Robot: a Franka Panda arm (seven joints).
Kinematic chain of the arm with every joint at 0, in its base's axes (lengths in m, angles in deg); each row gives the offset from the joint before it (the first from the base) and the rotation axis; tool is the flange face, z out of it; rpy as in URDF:
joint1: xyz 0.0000 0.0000 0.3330 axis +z
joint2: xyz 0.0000 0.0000 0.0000 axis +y
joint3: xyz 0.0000 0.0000 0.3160 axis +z
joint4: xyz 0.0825 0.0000 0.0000 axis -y
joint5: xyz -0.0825 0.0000 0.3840 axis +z
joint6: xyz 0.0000 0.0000 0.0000 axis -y
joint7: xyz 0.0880 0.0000 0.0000 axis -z
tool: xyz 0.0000 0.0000 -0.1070 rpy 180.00 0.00 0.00
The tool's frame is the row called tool.
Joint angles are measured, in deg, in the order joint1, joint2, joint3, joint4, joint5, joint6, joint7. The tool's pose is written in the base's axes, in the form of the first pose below.
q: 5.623 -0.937 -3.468 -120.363 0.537 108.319 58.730
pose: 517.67, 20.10, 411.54, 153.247, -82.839, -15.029
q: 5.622 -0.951 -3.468 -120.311 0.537 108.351 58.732
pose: 517.93, 20.10, 412.11, 153.299, -82.871, -14.905
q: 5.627 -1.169 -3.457 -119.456 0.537 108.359 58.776
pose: 521.12, 20.34, 420.71, 153.869, -83.219, -13.536
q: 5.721 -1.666 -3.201 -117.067 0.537 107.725 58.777
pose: 527.94, 23.77, 443.26, 155.319, -83.364, -10.643
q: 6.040 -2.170 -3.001 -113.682 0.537 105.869 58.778
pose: 534.26, 28.85, 472.68, 156.753, -83.178, -8.003
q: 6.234 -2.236 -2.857 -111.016 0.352 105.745 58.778
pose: 541.49, 32.14, 494.93, 158.201, -83.234, -4.420
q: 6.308 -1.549 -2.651 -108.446 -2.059 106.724 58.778
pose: 552.09, 32.29, 511.21, 158.477, -81.664, 1.300
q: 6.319 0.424 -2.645 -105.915 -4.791 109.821 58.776
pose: 570.14, 30.75, 518.31, 158.603, -80.139, 8.299
